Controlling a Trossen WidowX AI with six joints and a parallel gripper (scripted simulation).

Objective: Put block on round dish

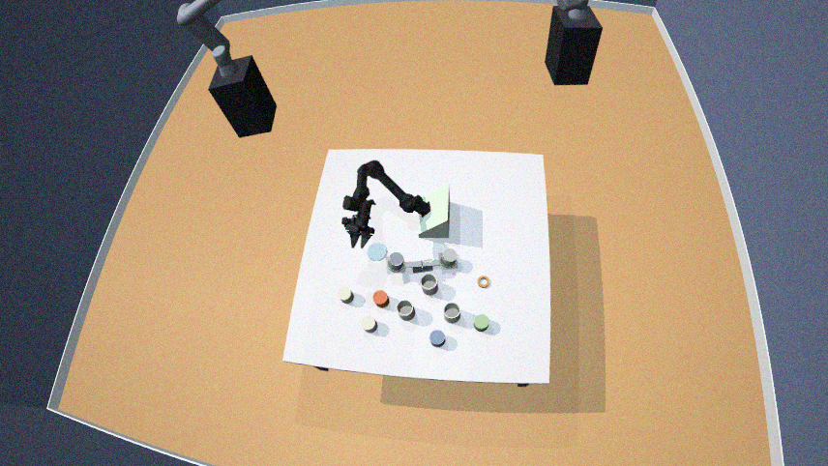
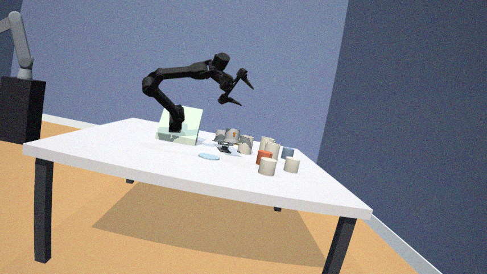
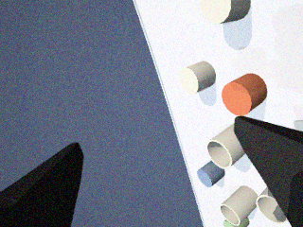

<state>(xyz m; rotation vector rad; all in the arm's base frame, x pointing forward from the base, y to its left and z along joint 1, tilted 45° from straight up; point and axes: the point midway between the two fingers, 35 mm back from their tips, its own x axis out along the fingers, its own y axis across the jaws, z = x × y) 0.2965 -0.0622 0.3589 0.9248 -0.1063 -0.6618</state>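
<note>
Right now my gripper tip is 2 cm past the grey cup, 42 cm to the right of it and 25 cm above it. The rest, counted from my gripper tip: teal block: 2 cm behind, 40 cm to the left, 26 cm below; then orange cylinder: 16 cm ahead, 4 cm to the left, 27 cm below; then pale blue dish: 12 cm behind, 3 cm to the left, 30 cm below.
</note>
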